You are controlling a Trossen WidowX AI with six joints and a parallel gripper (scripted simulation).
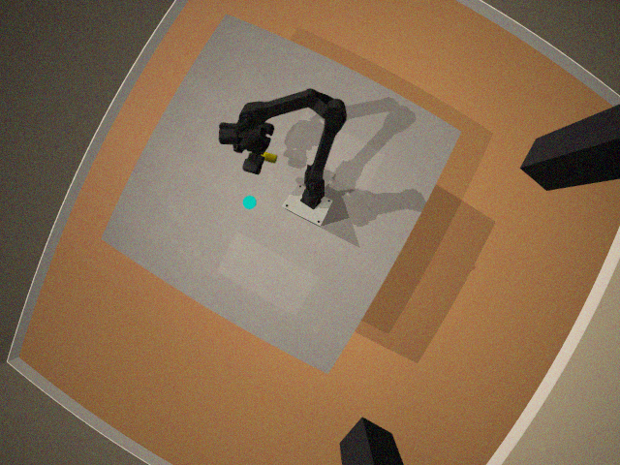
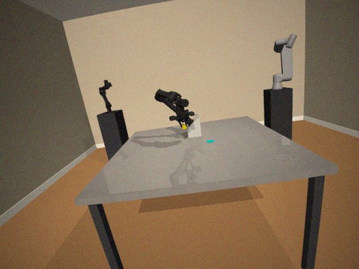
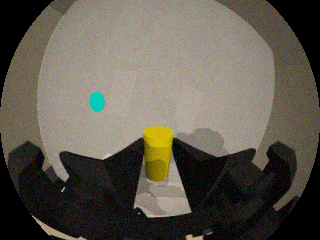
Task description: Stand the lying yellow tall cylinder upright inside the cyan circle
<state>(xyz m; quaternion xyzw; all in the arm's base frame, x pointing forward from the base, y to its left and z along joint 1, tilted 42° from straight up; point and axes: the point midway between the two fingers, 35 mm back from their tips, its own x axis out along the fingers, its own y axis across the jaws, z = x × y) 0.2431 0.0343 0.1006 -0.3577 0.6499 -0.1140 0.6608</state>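
Right now the yellow cylinder is 2 cm behind my gripper tip and 1 cm to the right of it. Round my gripper tip: cyan circle (2 cm behind, 19 cm to the left, 15 cm below).
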